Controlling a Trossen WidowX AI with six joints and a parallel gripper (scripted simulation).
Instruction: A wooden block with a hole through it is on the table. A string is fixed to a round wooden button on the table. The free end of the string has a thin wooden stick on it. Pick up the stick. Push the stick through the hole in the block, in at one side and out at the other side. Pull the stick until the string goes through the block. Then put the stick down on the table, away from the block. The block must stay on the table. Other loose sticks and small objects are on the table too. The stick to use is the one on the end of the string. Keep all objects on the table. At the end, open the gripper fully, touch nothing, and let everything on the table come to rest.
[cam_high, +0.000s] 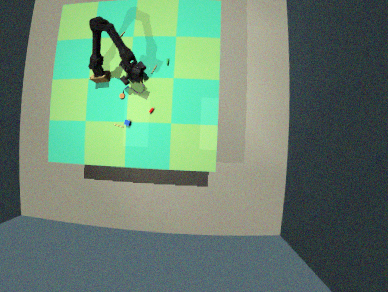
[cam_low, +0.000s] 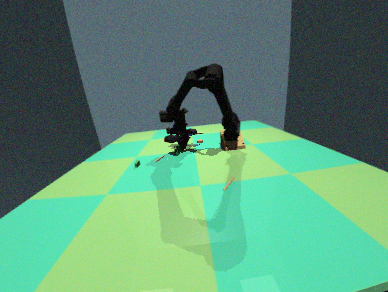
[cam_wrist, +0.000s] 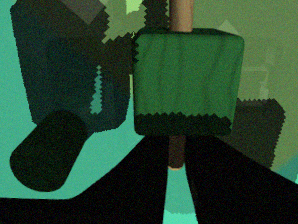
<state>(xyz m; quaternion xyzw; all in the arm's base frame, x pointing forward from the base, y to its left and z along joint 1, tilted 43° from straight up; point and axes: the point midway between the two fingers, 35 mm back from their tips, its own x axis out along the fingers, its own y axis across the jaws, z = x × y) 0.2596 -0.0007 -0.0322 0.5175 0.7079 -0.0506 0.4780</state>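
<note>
Now: gripper tip 4 cm short of the small green cylinder, 3 cm to the right of it and 1 cm below it. From my gripper tip the other things lie so: red piece: 10 cm ahead, 25 cm to the right; small dark piece: 23 cm ahead, 10 cm to the left; round button: 11 cm behind, 13 cm to the right.
</note>
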